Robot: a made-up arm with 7 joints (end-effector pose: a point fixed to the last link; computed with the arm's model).
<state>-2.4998 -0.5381 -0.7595 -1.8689 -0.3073 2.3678 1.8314</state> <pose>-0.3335 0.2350 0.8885 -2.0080 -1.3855 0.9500</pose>
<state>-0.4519 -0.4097 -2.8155 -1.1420 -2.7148 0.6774 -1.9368</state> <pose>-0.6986 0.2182 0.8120 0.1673 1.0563 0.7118</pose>
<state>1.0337 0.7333 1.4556 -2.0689 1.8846 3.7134 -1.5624</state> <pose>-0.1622 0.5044 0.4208 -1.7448 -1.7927 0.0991</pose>
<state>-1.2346 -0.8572 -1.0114 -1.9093 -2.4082 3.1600 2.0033</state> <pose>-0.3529 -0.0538 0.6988 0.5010 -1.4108 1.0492</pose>
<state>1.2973 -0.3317 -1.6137 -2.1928 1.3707 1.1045 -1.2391</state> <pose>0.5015 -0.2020 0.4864 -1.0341 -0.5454 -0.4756</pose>
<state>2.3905 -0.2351 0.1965 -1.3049 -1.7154 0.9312 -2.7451</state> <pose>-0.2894 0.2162 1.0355 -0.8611 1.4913 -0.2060</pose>
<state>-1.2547 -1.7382 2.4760 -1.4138 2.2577 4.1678 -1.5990</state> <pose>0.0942 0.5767 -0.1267 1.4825 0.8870 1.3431</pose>
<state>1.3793 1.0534 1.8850 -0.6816 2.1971 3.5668 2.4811</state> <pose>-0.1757 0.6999 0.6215 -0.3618 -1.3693 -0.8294</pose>
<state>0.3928 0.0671 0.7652 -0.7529 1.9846 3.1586 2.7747</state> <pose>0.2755 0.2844 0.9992 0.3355 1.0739 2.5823</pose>
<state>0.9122 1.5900 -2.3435 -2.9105 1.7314 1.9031 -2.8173</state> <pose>0.1572 -0.0908 0.4599 1.9949 0.7029 0.2717</pose>
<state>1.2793 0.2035 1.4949 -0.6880 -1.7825 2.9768 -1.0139</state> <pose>-0.2785 0.1731 1.0656 -0.7765 0.8594 2.9085</pose>
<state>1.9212 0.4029 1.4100 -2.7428 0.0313 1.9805 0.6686</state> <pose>-0.4076 -0.0505 0.2827 0.3772 2.1958 -0.0280</pose>
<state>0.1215 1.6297 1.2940 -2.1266 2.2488 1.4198 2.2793</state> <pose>0.2204 0.5824 0.0744 -0.9977 -0.0538 -1.7572</pose>
